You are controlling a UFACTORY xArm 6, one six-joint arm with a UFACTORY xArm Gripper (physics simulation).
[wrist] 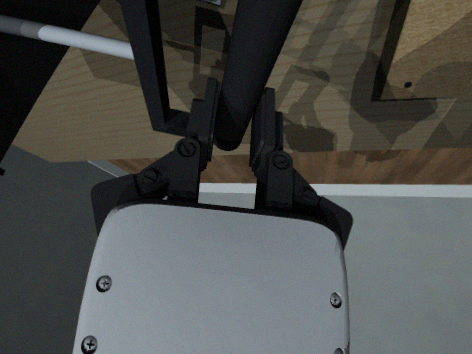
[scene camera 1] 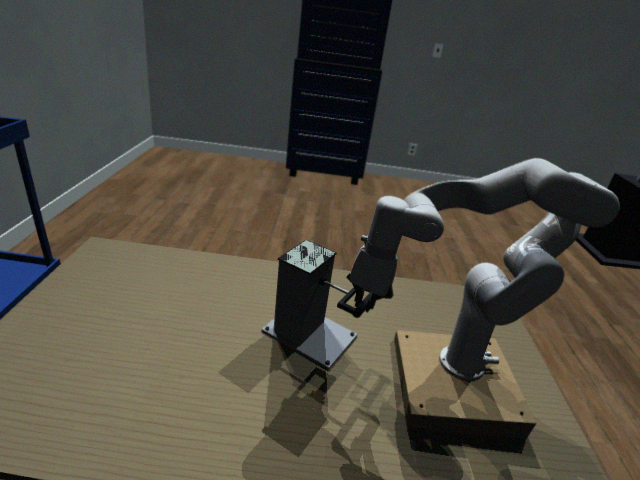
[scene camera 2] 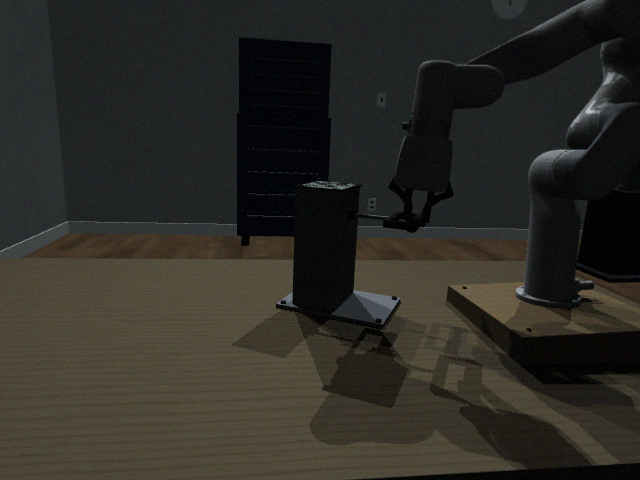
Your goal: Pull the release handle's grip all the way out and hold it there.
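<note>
The release handle's dark grip (scene camera 1: 356, 313) (scene camera 2: 412, 225) (wrist: 257, 45) is a round bar on a dark frame. A thin light rod (scene camera 1: 337, 286) (scene camera 2: 373, 216) (wrist: 87, 43) joins the frame to the side of a dark upright post (scene camera 1: 299, 304) (scene camera 2: 324, 248) (wrist: 30, 65). A length of rod shows between post and frame, and in the wrist view it has a greyer part toward the post. My gripper (scene camera 1: 365, 303) (scene camera 2: 416, 212) (wrist: 238, 99) points down and is shut on the grip, with one finger inside the frame and one outside. The grip is above table height.
The post stands on a light bolted base plate (scene camera 1: 336, 338) (scene camera 2: 369, 305) on the wooden table (scene camera 1: 129, 335) (scene camera 2: 129, 361). The arm stands on a wooden block (scene camera 1: 429, 372) (scene camera 2: 485, 310) to the right. A dark blue cabinet (scene camera 1: 333, 118) (scene camera 2: 283, 139) stands by the back wall.
</note>
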